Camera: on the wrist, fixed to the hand. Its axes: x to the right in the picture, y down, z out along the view.
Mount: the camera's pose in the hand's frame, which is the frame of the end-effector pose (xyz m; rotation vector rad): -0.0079 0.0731 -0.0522 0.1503 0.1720 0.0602
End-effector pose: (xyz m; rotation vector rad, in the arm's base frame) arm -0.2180 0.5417 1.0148 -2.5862 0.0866 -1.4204
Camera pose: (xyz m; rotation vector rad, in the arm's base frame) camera -0.2633 0.4640 1.0214 -2.3197 0.0778 -1.5612
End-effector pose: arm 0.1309 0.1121 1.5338 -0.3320 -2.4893 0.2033
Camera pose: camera 0.1819 0.1833 1.5550 -0.3466 -2.2812 0.3688
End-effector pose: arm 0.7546 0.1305 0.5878 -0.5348 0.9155 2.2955
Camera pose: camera 0.7194 0.0476 0.5915 -0.6545 1.1913 2.2367
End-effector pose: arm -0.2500 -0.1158 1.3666 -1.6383 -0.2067 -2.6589
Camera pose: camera -0.2870 -0.1949 1.3442 -1.3443 -0.3389 -2.6481
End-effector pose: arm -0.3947 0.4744 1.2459 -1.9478 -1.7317 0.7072
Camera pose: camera -0.3061 0.4583 1.2411 -1.9046 -1.4808 0.6501
